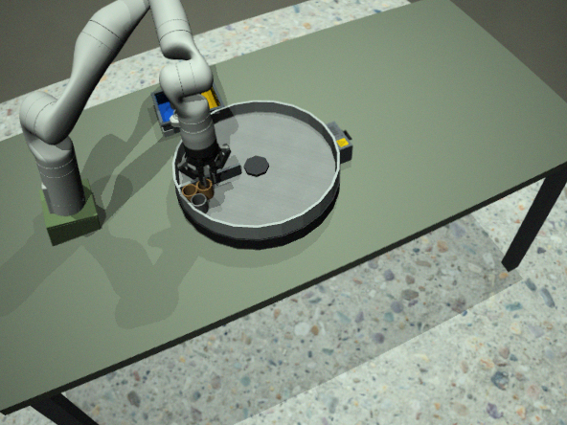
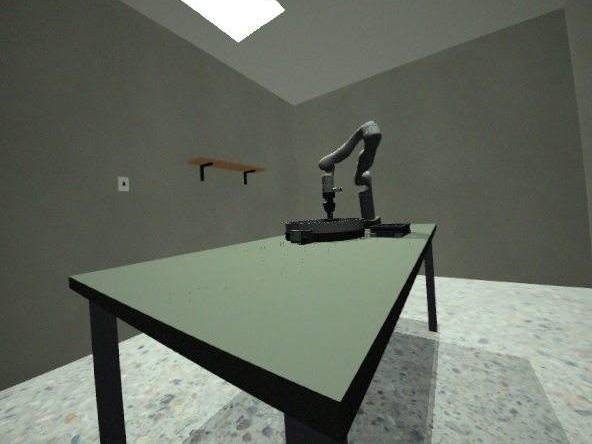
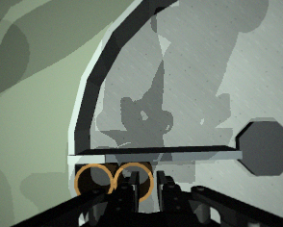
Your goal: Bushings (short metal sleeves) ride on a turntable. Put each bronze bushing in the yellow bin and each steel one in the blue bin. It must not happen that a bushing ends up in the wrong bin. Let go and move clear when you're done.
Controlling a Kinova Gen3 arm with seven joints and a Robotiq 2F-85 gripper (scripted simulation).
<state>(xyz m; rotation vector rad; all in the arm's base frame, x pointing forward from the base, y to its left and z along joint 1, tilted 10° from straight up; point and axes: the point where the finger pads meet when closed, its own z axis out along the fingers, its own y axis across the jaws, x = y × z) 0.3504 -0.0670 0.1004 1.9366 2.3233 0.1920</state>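
Right now my hand is 130 mm short of the turntable, 50 mm to the right of it and 60 mm above it.
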